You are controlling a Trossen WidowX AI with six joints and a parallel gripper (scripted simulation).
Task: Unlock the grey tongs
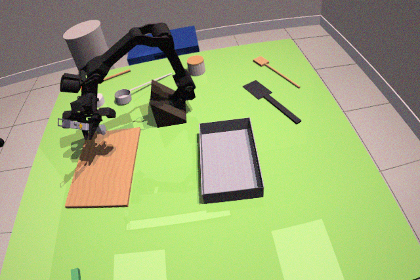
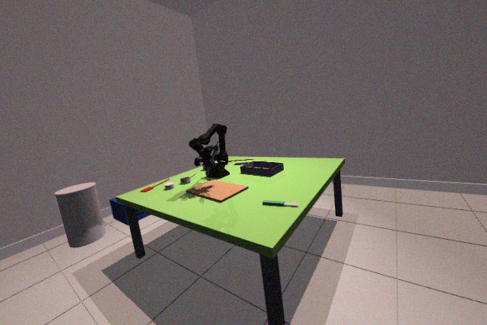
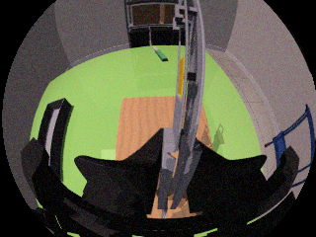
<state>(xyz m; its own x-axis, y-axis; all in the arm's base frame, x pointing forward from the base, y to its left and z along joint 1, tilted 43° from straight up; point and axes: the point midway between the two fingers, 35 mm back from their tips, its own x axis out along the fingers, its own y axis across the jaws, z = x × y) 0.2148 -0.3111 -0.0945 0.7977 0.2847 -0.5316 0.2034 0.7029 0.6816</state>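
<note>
Now: the wooden board 10 mm behind my gripper tip and 150 mm below it. The rest, counted from my gripper tip: dark roasting tin 70 mm ahead, 450 mm to the left, 130 mm below; then wood-topped pot 510 mm behind, 410 mm to the left, 130 mm below; then red-handled tool 600 mm behind, 100 mm to the right, 150 mm below.
</note>
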